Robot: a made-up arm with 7 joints. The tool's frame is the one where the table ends. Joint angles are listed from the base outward.
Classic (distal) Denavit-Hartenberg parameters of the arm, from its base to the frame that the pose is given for. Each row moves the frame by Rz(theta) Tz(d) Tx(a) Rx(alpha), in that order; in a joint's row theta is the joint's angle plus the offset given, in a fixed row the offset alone. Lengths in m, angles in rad.
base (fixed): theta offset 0; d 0.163; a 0.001; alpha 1.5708
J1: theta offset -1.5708; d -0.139; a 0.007; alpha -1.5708
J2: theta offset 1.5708; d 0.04; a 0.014; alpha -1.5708
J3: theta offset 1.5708; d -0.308; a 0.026; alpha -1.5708
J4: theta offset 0; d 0.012; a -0.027; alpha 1.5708
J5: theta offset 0; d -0.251; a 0; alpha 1.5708
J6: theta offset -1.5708; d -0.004; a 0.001; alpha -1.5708
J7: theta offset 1.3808; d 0; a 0.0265; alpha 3.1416
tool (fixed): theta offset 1.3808; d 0.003; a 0; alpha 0
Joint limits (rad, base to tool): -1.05..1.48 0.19..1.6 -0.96..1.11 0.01..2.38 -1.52..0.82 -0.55..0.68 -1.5..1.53
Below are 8 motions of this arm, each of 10 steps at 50 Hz.
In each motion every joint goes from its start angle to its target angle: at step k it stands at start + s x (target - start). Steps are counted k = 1, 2, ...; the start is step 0. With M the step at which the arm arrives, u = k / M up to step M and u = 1 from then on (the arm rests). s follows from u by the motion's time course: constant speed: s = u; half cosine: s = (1 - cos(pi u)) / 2; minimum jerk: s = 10 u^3 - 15 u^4 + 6 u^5.
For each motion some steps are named. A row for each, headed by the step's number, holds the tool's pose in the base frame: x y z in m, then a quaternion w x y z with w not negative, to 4 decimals.
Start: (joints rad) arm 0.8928 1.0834 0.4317 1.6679 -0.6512 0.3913 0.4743
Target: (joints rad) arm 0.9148 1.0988 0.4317 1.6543 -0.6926 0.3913 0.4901
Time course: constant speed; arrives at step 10
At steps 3, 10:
3: 0.2146 0.4127 0.3175 0.7041 0.5273 -0.1200 0.4601
10: 0.2106 0.4162 0.3220 0.6961 0.5300 -0.1110 0.4715

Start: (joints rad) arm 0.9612 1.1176 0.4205 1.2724 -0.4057 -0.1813 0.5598
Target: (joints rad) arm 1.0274 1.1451 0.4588 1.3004 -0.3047 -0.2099 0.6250
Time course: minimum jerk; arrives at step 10
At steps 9, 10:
9: 0.2031 0.4909 0.3287 0.7397 0.5661 -0.2453 0.2688
10: 0.2029 0.4909 0.3288 0.7396 0.5660 -0.2458 0.2687

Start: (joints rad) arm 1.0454 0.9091 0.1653 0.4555 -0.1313 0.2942 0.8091
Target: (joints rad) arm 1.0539 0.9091 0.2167 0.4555 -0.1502 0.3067 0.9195
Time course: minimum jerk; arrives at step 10
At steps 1, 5, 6, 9, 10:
1: 0.3573 0.5362 0.1311 0.9769 0.0644 0.1931 0.0654
5: 0.3545 0.5376 0.1344 0.9797 0.0519 0.1887 0.0436
6: 0.3535 0.5381 0.1357 0.9806 0.0473 0.1869 0.0355
9: 0.3517 0.5389 0.1377 0.9820 0.0396 0.1837 0.0216
10: 0.3516 0.5390 0.1377 0.9820 0.0393 0.1836 0.0212

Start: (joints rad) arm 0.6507 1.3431 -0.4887 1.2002 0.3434 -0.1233 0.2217
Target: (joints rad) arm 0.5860 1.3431 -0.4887 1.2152 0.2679 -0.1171 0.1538
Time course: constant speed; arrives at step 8
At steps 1, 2, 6, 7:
1: 0.3017 0.4626 0.1246 0.8712 0.4903 0.0230 0.0101
2: 0.3016 0.4624 0.1222 0.8687 0.4945 0.0253 0.0111
6: 0.3010 0.4616 0.1123 0.8586 0.5112 0.0340 0.0149
7: 0.3008 0.4614 0.1098 0.8560 0.5154 0.0360 0.0158

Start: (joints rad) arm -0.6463 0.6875 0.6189 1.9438 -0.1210 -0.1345 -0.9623
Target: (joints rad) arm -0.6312 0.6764 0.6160 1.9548 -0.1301 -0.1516 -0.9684
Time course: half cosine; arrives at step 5
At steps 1, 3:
1: 0.1465 0.3436 -0.0333 0.7478 0.4087 -0.2522 0.4585
3: 0.1474 0.3415 -0.0321 0.7469 0.4040 -0.2611 0.4591

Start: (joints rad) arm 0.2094 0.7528 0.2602 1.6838 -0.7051 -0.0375 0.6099
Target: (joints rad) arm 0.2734 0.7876 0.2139 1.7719 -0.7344 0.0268 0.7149
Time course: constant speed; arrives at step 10
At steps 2, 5, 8, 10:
2: 0.2871 0.3458 0.0458 0.7381 0.6712 0.0539 -0.0423
5: 0.2866 0.3409 0.0553 0.7310 0.6787 0.0547 -0.0453
8: 0.2856 0.3359 0.0646 0.7239 0.6860 0.0555 -0.0478
10: 0.2848 0.3326 0.0706 0.7192 0.6908 0.0562 -0.0492

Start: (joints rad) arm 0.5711 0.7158 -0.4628 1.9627 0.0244 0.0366 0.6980
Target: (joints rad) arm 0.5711 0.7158 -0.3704 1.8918 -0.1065 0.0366 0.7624
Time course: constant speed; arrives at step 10
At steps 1, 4, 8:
1: 0.2767 0.1868 0.0823 0.7426 0.4509 -0.1893 -0.4577
4: 0.2824 0.1929 0.0835 0.7436 0.4693 -0.1784 -0.4415
8: 0.2896 0.2015 0.0851 0.7448 0.4925 -0.1623 -0.4199

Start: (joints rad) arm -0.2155 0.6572 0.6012 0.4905 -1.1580 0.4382 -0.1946
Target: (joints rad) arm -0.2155 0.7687 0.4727 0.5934 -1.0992 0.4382 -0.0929
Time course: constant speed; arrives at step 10
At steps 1, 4, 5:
1: 0.0481 0.5124 -0.2541 0.3987 0.6046 0.6520 0.2244
4: 0.0589 0.5215 -0.2405 0.3999 0.6153 0.6418 0.2228
5: 0.0624 0.5243 -0.2359 0.4003 0.6188 0.6384 0.2221

